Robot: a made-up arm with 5 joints.
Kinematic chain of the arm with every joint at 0, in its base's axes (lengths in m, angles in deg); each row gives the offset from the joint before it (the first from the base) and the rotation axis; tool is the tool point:
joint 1: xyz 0 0 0.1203 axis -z
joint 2: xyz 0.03 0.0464 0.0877 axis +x
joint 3: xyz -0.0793 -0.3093 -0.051 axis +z
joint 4: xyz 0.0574 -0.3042 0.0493 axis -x
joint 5: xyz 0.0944 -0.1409 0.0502 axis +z
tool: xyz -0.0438 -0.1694 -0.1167
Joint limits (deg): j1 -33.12..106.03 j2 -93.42..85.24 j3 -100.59..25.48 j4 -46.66..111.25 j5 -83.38..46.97
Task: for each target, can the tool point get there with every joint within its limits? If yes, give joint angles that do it. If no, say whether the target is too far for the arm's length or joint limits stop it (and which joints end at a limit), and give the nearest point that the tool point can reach.
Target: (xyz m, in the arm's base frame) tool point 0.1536 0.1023 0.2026
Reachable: no: joint limits stop it (at a limit: joint 1, joint 2, joint 3, joint 4) | nearest point 0.2987 0.2854 0.4271 | short by 0.324 m
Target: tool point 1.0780 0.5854 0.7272
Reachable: no: too far | nearest point 0.4778 0.4162 0.6541 | short by 0.628 m
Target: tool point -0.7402 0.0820 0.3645
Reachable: yes | joints 89.95 -2.84 -2.69 51.24 -53.64
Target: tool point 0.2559 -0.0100 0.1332
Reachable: no: joint limits stop it (at a limit: joint 1, joint 3, joint 4, joint 5) | nearest point 0.4824 -0.2177 0.0187 | short by 0.328 m
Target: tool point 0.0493 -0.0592 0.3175
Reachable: no: joint limits stop it (at a limit: joint 1, joint 3, joint 4) | nearest point -0.1886 -0.3368 0.4088 | short by 0.377 m
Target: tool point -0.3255 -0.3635 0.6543
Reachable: yes | joints 0.27 -23.07 -50.70 90.84 -36.89
